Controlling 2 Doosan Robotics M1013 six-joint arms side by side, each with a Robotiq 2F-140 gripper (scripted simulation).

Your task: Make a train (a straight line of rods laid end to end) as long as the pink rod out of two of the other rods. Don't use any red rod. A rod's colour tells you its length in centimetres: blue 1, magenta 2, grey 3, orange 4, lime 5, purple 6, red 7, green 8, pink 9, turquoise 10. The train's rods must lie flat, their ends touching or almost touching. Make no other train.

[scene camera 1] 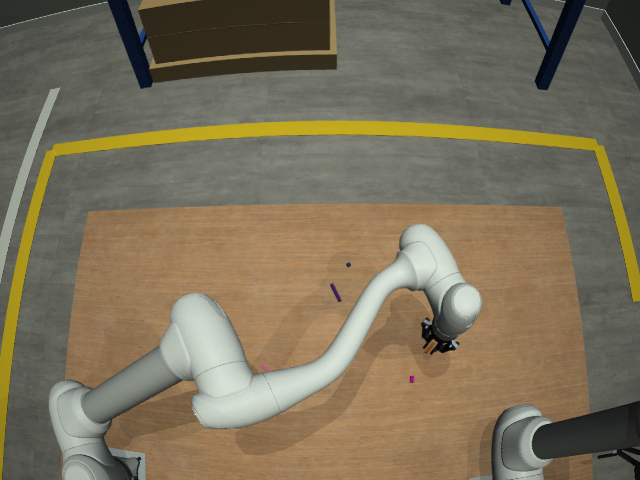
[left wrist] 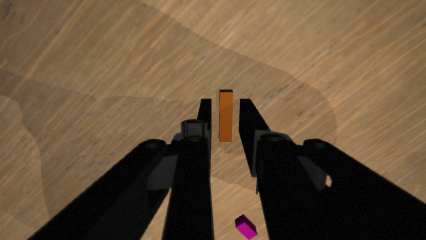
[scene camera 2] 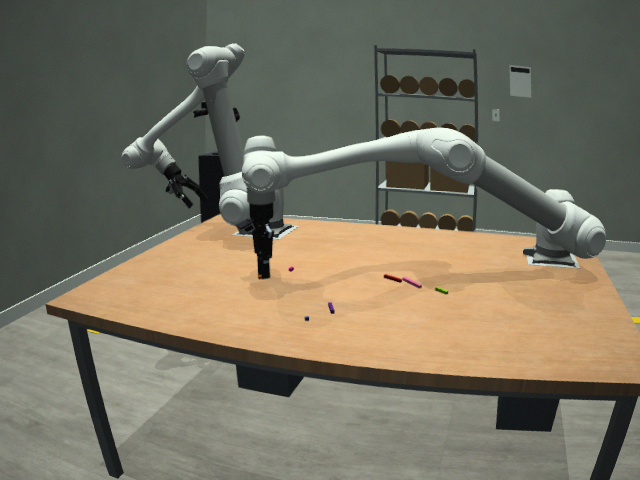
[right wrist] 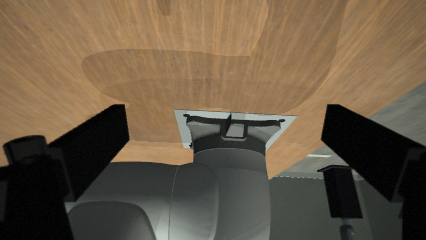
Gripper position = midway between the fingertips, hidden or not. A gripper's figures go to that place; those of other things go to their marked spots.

Scene:
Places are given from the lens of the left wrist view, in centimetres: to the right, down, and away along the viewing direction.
my left gripper (left wrist: 225,115): 1, 0, 17
orange rod (left wrist: 225,96): 1, -2, 16

